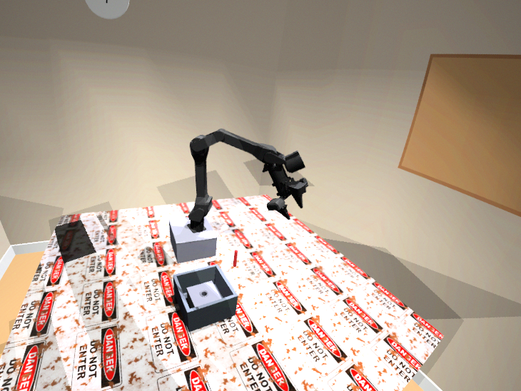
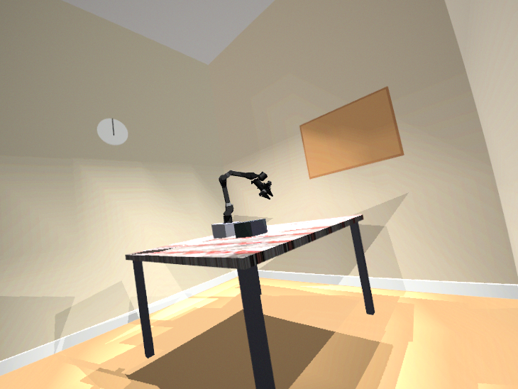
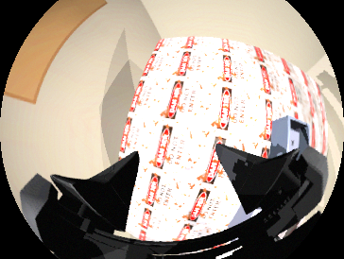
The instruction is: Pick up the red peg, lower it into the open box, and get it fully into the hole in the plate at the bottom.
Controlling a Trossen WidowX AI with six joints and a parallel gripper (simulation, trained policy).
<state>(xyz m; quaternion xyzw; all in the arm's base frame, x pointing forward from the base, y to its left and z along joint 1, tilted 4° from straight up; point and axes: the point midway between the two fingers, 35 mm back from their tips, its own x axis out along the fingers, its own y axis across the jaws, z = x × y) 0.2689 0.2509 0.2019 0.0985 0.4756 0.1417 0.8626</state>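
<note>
My gripper tip is 110 mm past the red peg, 190 mm to the left of it and 220 mm above it. Round my gripper tip: grey box (400 mm to the right, 230 mm below).
</note>
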